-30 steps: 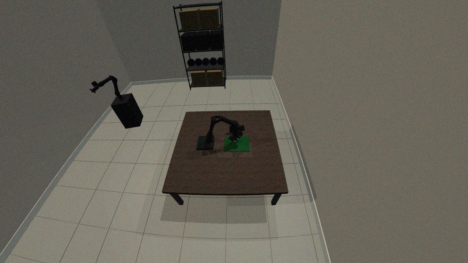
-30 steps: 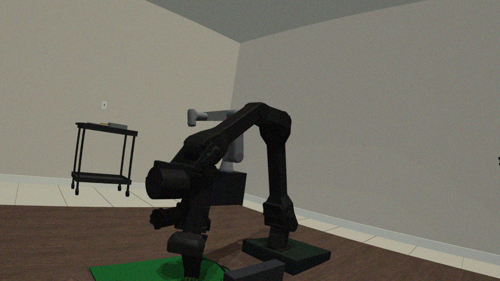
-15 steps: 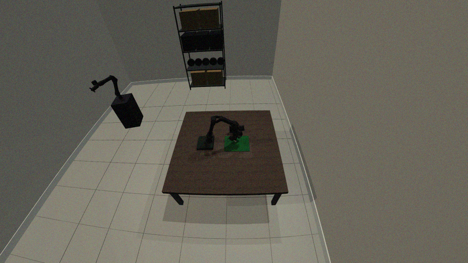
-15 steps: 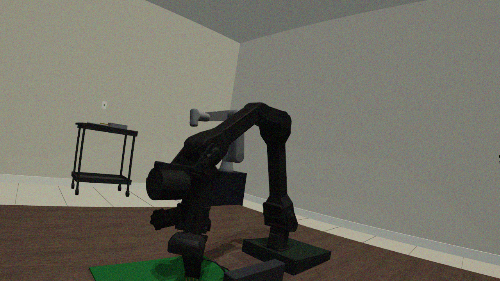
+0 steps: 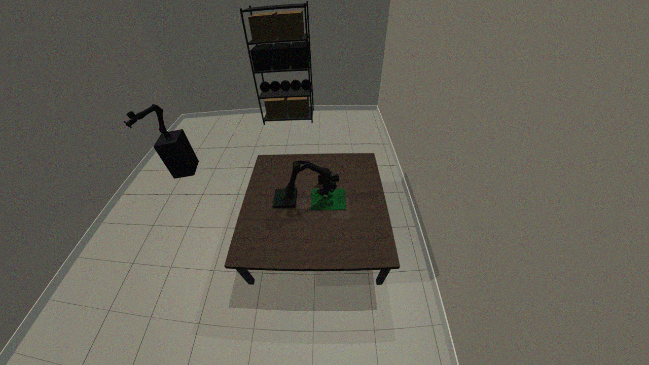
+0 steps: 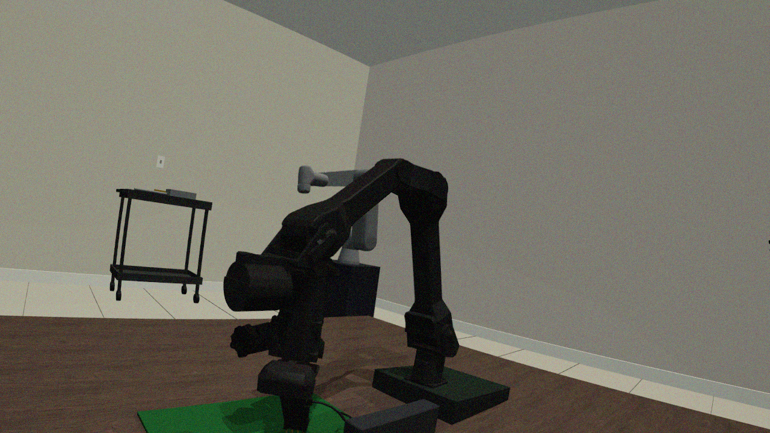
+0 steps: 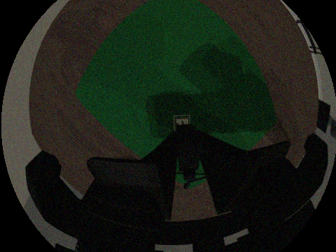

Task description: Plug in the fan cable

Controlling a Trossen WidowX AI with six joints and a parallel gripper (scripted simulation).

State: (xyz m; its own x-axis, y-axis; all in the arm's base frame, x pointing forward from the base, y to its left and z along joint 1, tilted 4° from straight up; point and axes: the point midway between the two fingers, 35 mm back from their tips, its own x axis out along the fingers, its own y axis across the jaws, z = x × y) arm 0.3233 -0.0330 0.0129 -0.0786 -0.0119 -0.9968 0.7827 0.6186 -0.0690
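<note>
Right now the dark plug is 10 mm to the left of my gripper tip, 10 mm behind it and 10 mm above it. Round my gripper tip: black fan 160 mm to the left, 20 mm above, 10 mm ahead; then green board 50 mm below, 30 mm to the right, 10 mm ahead.
</note>
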